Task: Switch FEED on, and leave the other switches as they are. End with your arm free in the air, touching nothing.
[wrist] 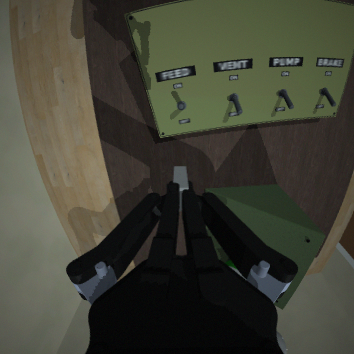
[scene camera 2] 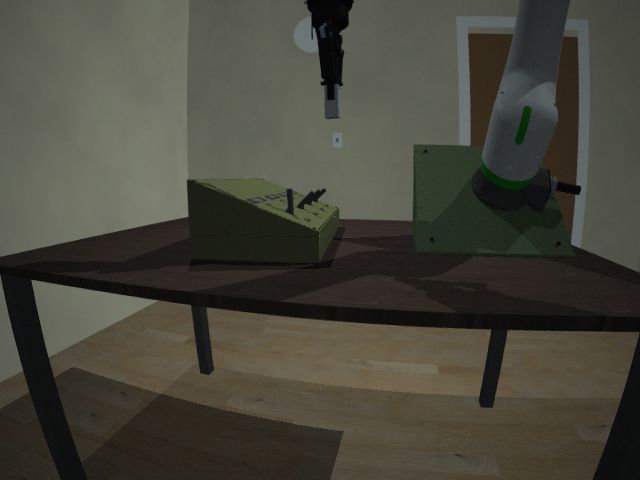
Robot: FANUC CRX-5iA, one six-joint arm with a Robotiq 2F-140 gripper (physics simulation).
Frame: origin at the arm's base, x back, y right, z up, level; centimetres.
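Seen in the pictures: gripper, fingertip midpoint: (wrist: 179, 175) (scene camera 2: 332, 117); arm's base at its link origin: (scene camera 2: 501, 188).
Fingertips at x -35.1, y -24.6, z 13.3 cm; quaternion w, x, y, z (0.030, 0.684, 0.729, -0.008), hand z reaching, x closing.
Pixels of each thing's top centre, then the offset from my fingertips to it. Level surfaces: height alone.
- FEED lever at its top centre: (scene camera 2: 290, 188) (wrist: 180, 106) dx -8.8, dy -1.0, dz -13.8 cm
- VENT lever at its top centre: (wrist: 239, 104) (scene camera 2: 306, 190) dx -10.3, dy +11.0, dz -14.7 cm
- PUMP lever at its top centre: (wrist: 291, 99) dx -13.1, dy +22.6, dz -14.7 cm
- BRAKE lever at its top centre: (wrist: 334, 98) dx -16.0, dy +34.3, dz -14.7 cm
- dark table at its surface level: dz -27.4 cm
The FEED lever (scene camera 2: 290, 200) (wrist: 181, 105) stands nearly upright on the sloped green console (scene camera 2: 253, 249) (wrist: 225, 35), at a different angle from the others. In the wrist view it looks short, pointing toward the camera between its ON and OFF labels. The VENT lever (wrist: 235, 104), PUMP lever (wrist: 286, 99) and BRAKE lever (wrist: 328, 97) all lean toward the OFF side; in the scene view they overlap and tilt toward the console's low edge. My gripper (scene camera 2: 331, 111) (wrist: 179, 175) is shut and empty, in the air well above the console, apart from every lever.
A green block (scene camera 2: 439, 191) (wrist: 295, 250) stands on the dark table (scene camera 2: 361, 289) (wrist: 125, 175), right of the console in the scene view. The white arm link (scene camera 2: 522, 129) rises in front of it. A door (scene camera 2: 478, 93) is in the back wall.
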